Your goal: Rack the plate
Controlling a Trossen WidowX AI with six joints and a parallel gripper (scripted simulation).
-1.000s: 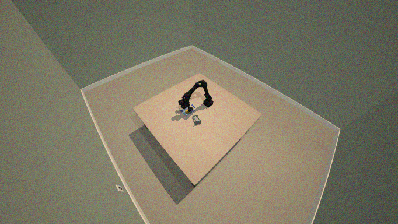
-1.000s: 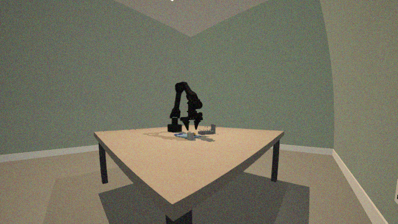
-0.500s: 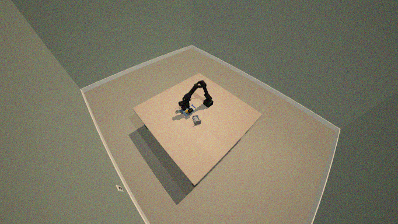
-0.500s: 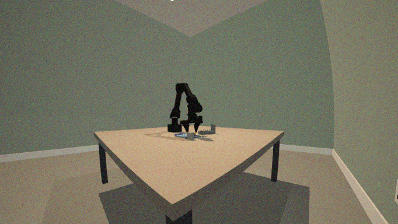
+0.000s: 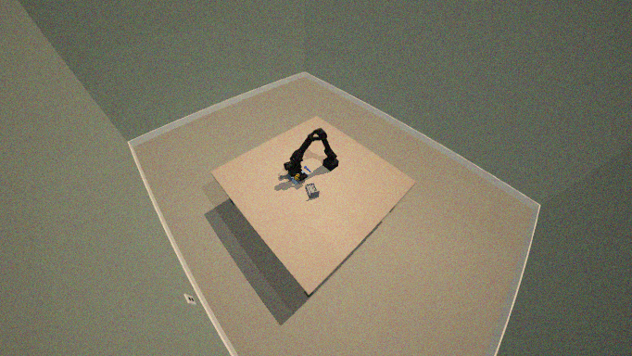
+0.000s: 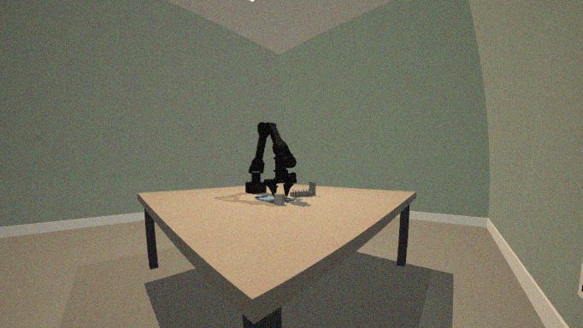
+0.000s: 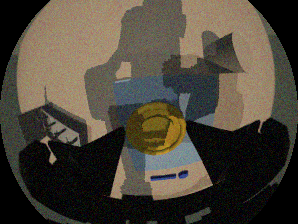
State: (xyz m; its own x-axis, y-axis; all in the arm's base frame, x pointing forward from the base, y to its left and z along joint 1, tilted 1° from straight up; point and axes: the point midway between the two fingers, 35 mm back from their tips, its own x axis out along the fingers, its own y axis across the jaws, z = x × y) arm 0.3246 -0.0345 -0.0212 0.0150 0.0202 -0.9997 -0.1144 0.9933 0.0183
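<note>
My gripper tip is now 1 cm below the yellow plate. Round my gripper tip: blue mat (2 cm to the right, 1 cm below, 1 cm behind); white cup (10 cm ahead, 8 cm to the right, 2 cm above); grey dish rack (18 cm to the left, 2 cm behind, 1 cm above).
</note>
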